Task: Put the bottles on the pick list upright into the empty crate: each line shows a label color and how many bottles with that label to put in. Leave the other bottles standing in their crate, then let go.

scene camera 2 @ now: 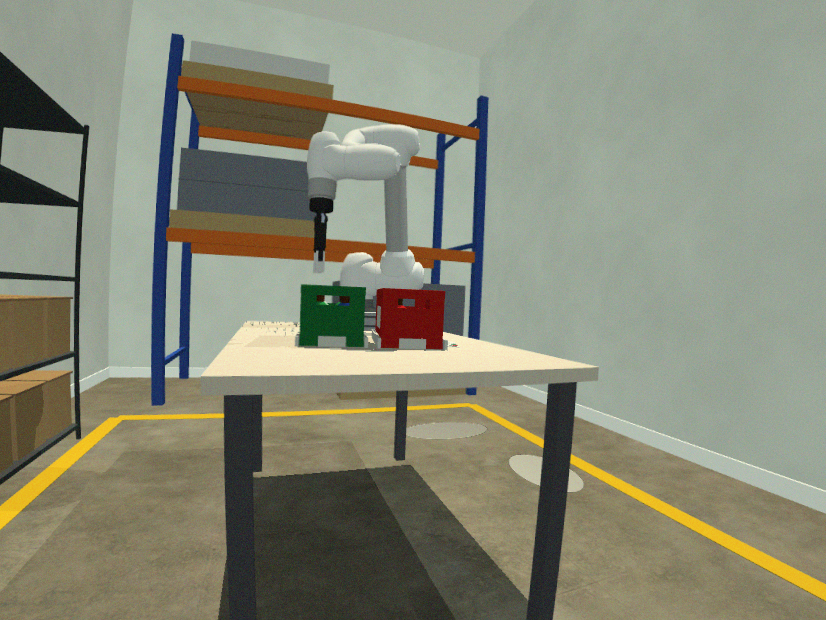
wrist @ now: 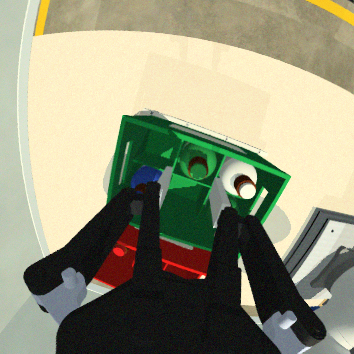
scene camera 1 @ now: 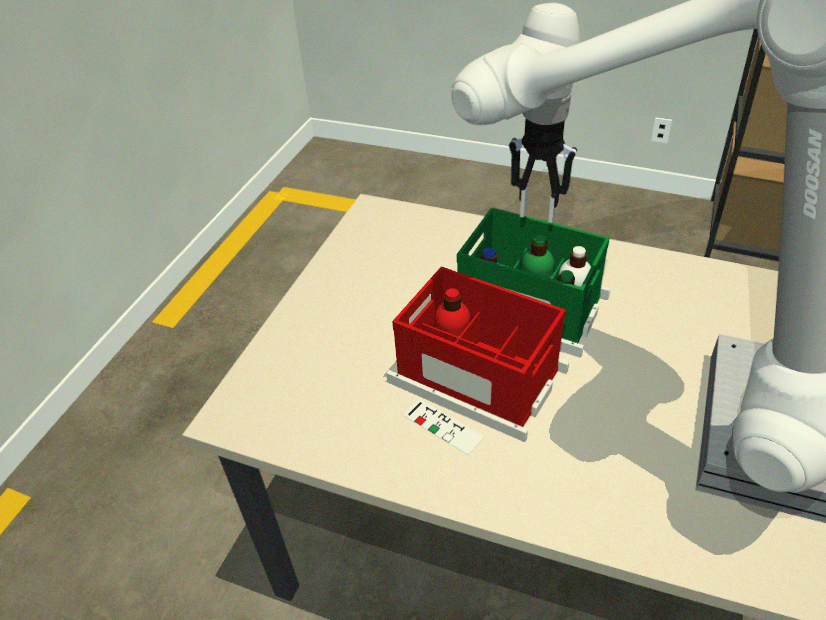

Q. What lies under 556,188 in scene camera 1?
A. My gripper.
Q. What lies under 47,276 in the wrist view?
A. My gripper.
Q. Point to a red bottle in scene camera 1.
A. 452,316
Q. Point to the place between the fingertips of my gripper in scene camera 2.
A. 318,272
